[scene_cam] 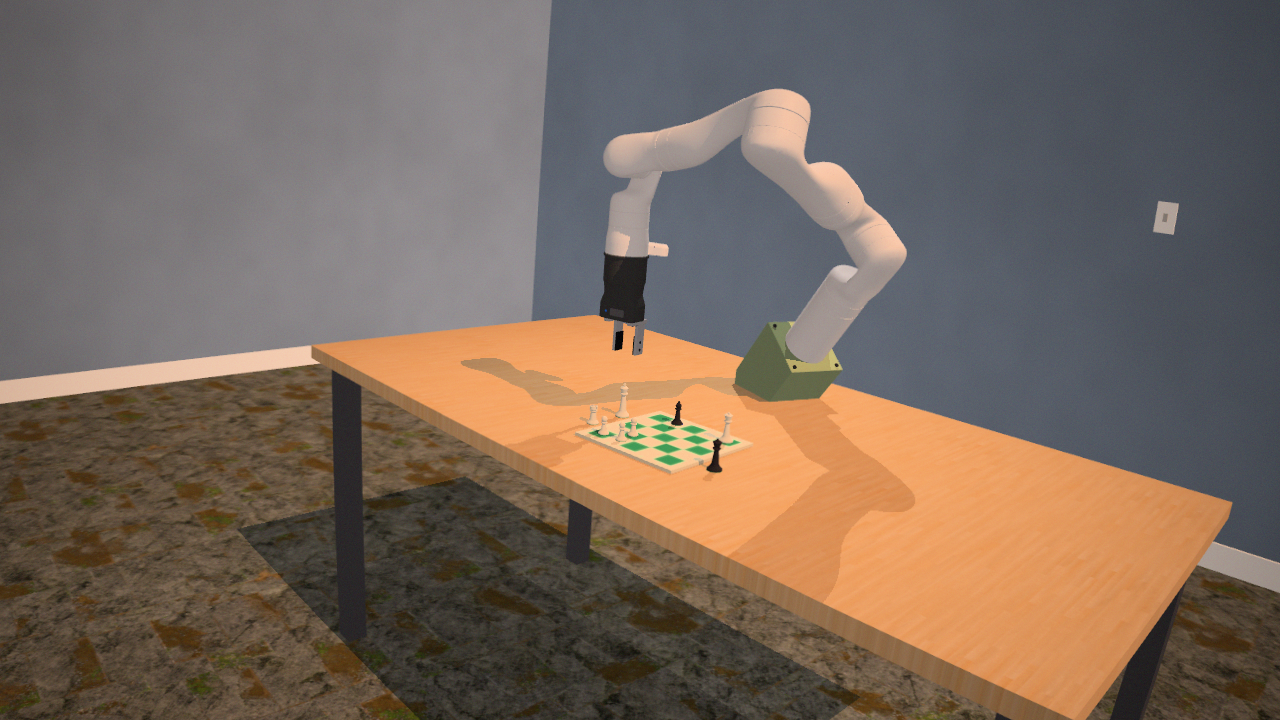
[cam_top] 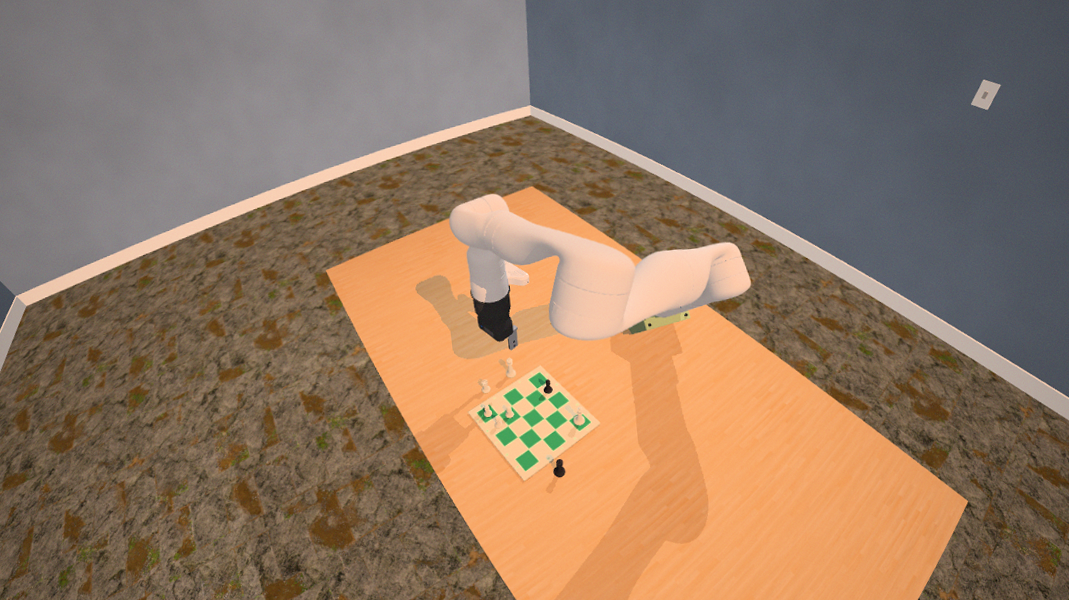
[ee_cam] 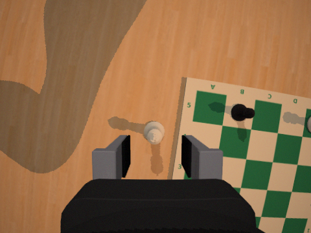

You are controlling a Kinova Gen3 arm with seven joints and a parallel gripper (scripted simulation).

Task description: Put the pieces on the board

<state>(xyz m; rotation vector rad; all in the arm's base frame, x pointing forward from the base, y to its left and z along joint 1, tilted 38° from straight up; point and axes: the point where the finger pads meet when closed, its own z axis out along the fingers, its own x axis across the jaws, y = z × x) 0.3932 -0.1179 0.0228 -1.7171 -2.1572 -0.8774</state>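
My hand is 110 mm above the white king. Also, from my hand: chessboard: 140 mm to the left, 140 mm below, 20 mm ahead; then black bishop: 110 mm below, 90 mm to the left, 50 mm behind; then white rook: 120 mm below, 70 mm ahead, 10 mm to the left.
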